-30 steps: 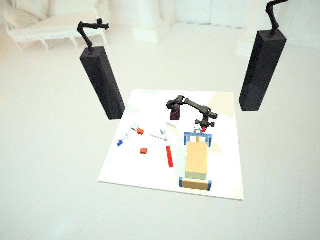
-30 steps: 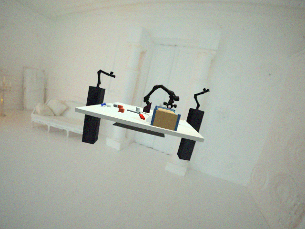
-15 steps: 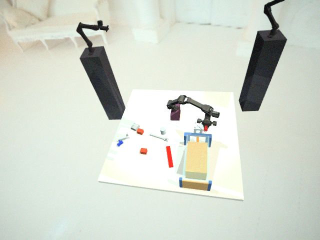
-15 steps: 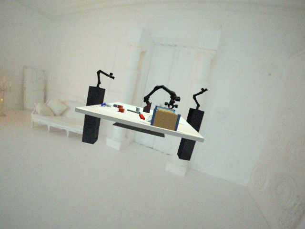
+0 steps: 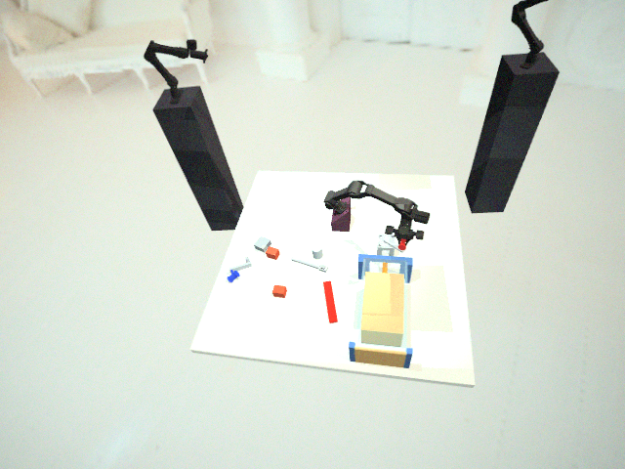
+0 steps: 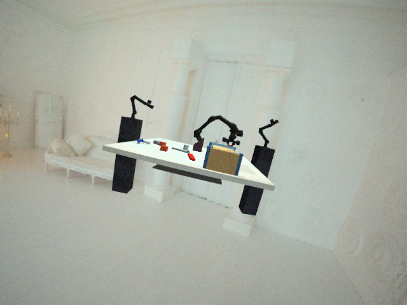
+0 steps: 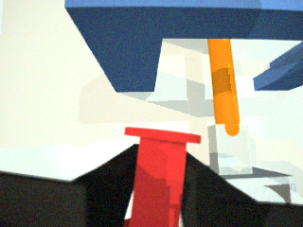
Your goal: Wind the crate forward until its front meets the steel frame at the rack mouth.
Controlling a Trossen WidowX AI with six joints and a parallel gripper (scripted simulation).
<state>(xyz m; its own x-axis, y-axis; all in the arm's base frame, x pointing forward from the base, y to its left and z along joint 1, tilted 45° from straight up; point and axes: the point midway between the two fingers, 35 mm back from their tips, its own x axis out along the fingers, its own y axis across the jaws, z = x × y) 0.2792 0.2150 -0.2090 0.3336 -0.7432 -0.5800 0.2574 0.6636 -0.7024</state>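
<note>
The red-knobbed winch handle lies 4 cm behind my gripper tip, 2 cm to the right of it and 3 cm below it. The rest, counted from my gripper tip: red grip: 2 cm behind; hand winch: 10 cm behind, 8 cm to the right, 10 cm below; blue steel frame: 8 cm ahead, 9 cm to the right, 3 cm below.
</note>
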